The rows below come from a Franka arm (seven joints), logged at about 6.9 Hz.
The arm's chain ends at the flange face. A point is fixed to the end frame.
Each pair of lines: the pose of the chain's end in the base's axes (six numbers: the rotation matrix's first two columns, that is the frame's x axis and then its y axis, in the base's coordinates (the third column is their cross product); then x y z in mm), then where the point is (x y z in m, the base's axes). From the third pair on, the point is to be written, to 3 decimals.
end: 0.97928, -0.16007, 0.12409, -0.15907, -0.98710, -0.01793, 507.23, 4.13, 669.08
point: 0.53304 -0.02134 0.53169
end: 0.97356, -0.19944, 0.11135, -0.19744, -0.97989, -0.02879, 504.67, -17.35, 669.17
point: 0.52804 -0.04199 0.53119
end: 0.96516, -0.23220, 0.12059, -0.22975, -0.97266, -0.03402, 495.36, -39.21, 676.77
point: 0.519 -0.064 0.539
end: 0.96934, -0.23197, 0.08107, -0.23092, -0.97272, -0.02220, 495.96, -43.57, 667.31
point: 0.514 -0.069 0.529
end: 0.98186, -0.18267, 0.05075, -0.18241, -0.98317, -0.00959, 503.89, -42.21, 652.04
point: 0.519 -0.068 0.513
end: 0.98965, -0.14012, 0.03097, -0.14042, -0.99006, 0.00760, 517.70, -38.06, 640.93
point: 0.531 -0.065 0.502
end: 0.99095, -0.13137, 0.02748, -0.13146, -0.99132, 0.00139, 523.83, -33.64, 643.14
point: 0.537 -0.059 0.504
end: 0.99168, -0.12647, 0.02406, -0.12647, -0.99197, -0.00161, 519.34, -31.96, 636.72
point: 0.532 -0.057 0.497
